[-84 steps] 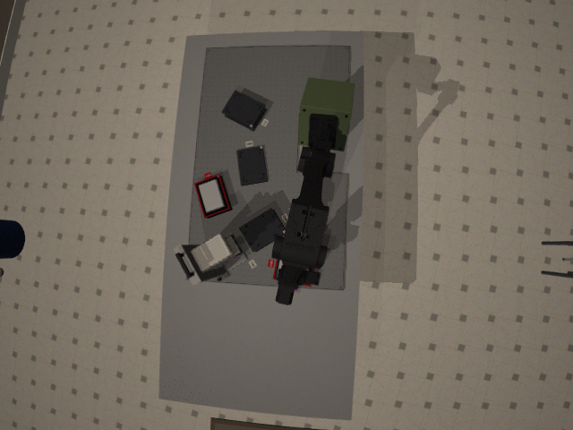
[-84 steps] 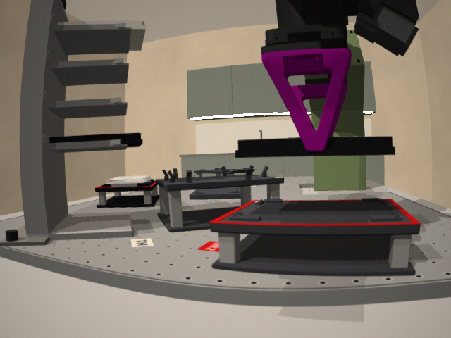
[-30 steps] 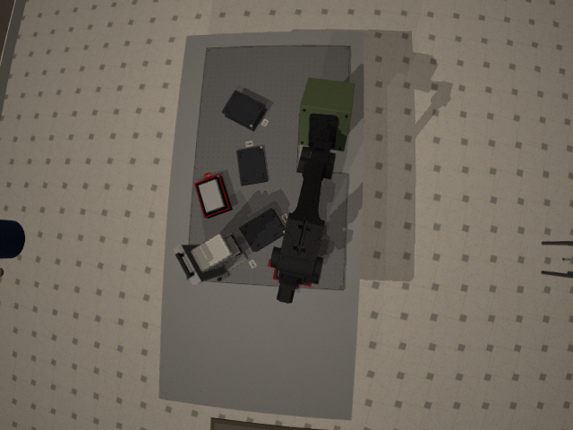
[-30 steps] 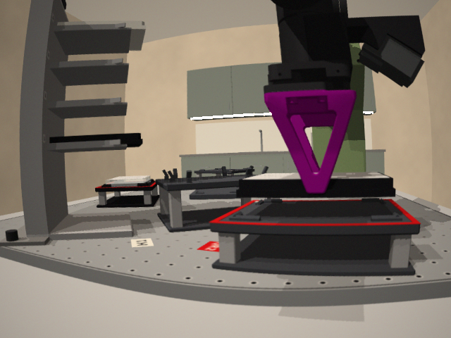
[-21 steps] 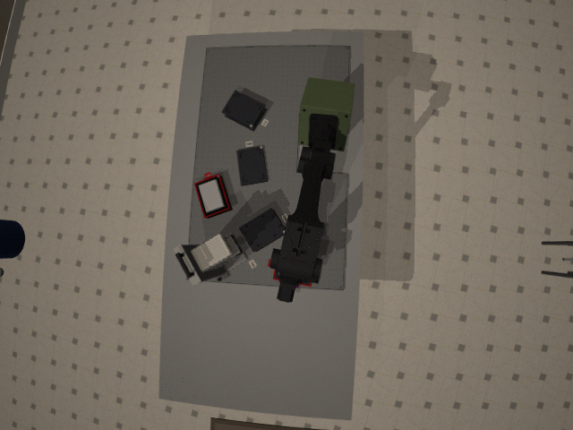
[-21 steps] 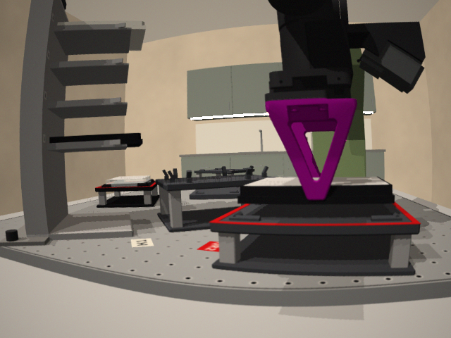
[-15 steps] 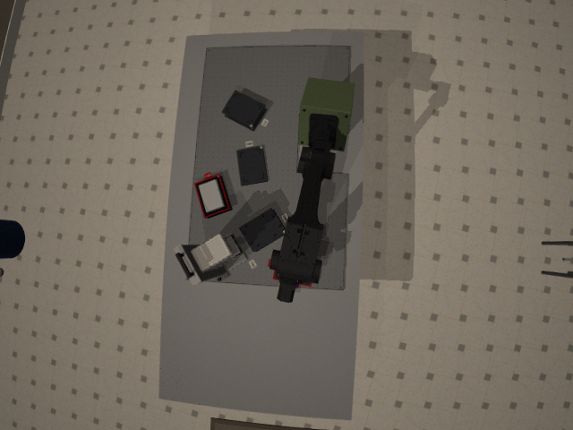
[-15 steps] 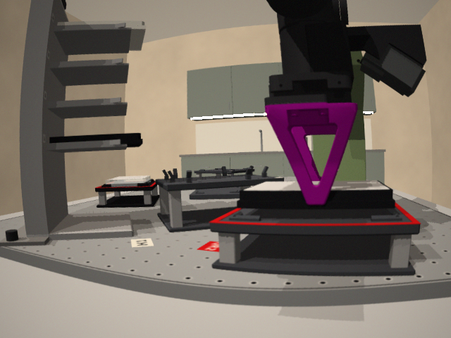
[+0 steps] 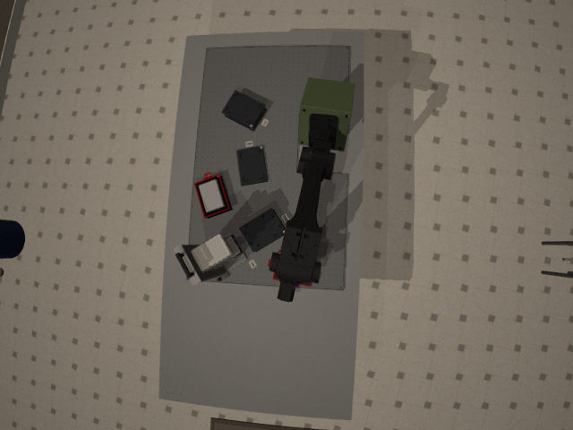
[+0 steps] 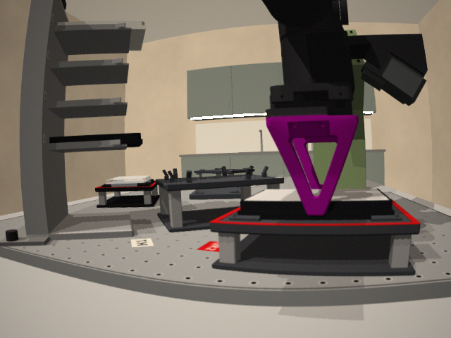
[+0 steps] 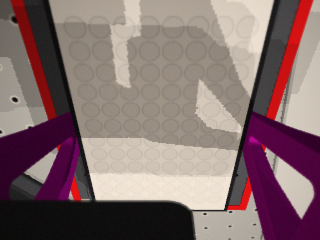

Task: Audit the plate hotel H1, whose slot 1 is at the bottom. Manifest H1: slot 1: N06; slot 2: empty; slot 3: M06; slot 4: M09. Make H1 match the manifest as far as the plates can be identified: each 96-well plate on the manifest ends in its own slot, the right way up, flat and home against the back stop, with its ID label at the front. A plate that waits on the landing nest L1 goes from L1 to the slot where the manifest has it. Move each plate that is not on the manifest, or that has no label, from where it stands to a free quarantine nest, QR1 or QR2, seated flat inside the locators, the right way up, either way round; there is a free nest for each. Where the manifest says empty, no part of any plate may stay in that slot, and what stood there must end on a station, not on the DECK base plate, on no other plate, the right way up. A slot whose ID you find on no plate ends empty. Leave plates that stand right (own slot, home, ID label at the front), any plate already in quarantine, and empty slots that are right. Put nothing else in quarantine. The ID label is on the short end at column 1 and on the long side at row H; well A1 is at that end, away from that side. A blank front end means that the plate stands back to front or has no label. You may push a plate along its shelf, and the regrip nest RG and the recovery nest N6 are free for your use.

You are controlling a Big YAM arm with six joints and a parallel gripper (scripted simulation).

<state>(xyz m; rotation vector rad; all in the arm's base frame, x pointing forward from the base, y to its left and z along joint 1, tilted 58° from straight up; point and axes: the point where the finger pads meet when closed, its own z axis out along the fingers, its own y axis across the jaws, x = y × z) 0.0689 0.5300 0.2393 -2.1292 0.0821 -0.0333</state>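
The quarantine nest QR2 is 2 cm below my hand. The rest, counted from my hand: QR2 tag: 10 cm ahead, 5 cm below; A1 mark: 15 cm to the right, 6 cm ahead, 1 cm above; H1 tag: 18 cm ahead, 5 cm below, 1 cm to the left.
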